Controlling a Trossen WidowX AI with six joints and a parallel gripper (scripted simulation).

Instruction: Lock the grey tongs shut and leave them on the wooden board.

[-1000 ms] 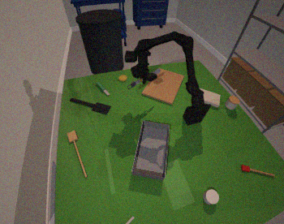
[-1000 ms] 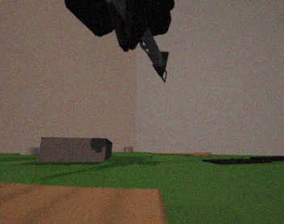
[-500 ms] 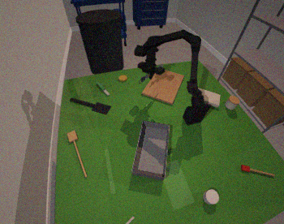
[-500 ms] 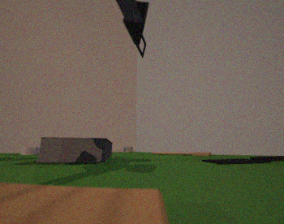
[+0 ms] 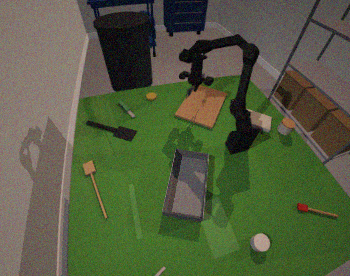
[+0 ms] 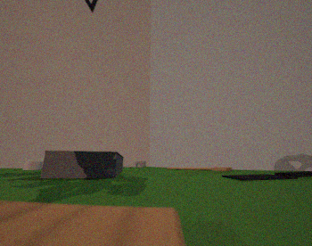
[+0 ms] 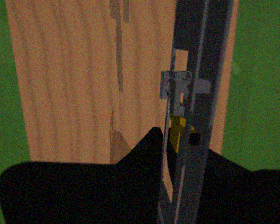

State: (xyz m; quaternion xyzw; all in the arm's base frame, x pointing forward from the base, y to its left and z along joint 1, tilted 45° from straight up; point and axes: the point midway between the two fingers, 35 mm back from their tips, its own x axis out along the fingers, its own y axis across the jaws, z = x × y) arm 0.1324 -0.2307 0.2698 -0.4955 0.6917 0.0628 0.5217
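Now: gripper tip 80 mm past the wooden board, 20 mm to the left of it and 120 mm above it. Also, from my gripper tip: black spatula 500 mm ahead, 70 mm to the left, 130 mm below; pale block 350 mm behind, 190 mm to the left, 120 mm below; green-handled item 410 mm ahead, 70 mm to the right, 120 mm below.
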